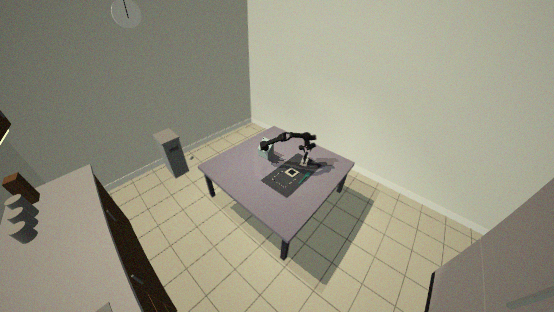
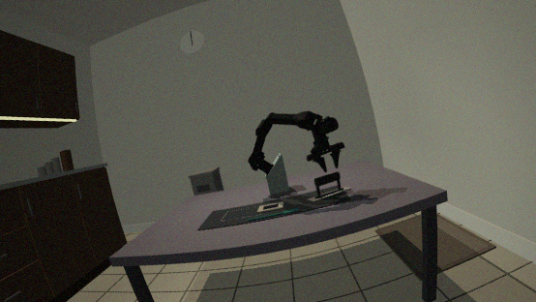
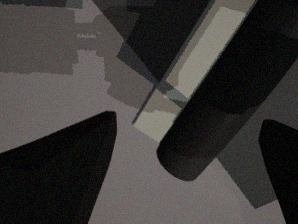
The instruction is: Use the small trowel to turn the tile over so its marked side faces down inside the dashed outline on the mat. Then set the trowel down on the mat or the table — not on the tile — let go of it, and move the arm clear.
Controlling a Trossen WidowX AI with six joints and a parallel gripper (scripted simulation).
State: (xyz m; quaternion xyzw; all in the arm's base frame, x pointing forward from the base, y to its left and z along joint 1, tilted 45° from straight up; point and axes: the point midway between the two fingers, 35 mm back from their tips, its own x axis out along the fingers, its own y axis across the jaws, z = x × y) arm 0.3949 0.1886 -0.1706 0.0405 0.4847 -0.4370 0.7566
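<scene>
The dark mat lies 28 cm to the right of my gripper tip and 13 cm below it. Round my gripper tip: green trowel 14 cm ahead, 27 cm to the right, 10 cm below; tile 1 cm behind, 30 cm to the right, 10 cm below.
</scene>
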